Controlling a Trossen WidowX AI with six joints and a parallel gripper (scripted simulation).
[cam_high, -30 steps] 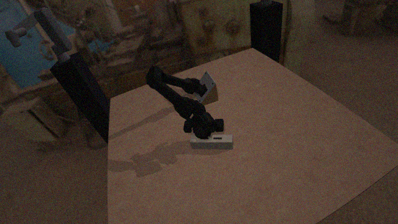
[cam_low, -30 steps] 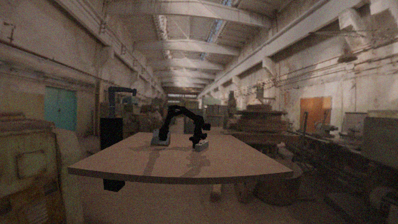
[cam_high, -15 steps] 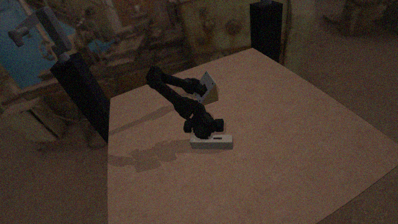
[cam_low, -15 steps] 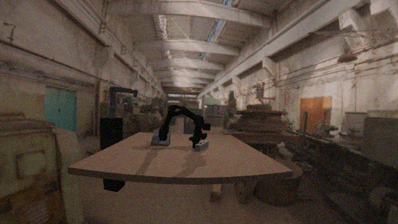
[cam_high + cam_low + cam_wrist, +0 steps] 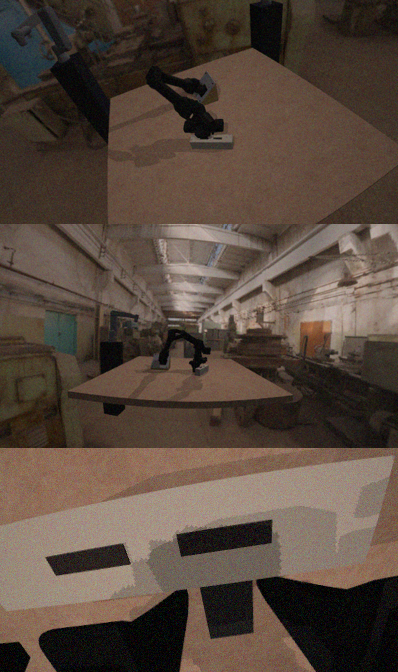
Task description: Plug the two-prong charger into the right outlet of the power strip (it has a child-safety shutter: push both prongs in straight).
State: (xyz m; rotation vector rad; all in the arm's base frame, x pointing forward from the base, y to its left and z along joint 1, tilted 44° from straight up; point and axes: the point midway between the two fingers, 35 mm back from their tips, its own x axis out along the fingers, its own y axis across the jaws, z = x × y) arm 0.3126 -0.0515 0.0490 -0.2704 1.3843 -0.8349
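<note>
Right now the dark two-prong charger is 2 cm ahead of my gripper tip, 1 cm to the right of it and 1 cm above it.
</note>
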